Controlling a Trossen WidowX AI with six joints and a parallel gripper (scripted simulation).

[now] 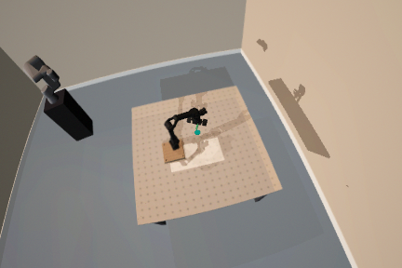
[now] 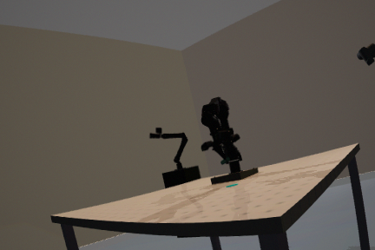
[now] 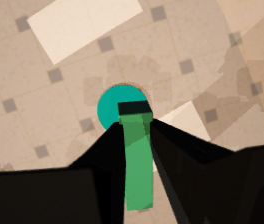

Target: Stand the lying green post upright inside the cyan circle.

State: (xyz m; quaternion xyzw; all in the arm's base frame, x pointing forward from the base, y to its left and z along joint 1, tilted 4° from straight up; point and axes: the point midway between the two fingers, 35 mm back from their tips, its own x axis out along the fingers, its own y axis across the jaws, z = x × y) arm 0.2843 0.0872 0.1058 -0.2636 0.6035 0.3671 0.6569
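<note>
The cyan circle is 13 cm below my gripper tip, 2 cm behind it and 1 cm to the right of it. Also, from my gripper tip: green post (2 cm to the right, 1 cm below, 1 cm behind).
</note>
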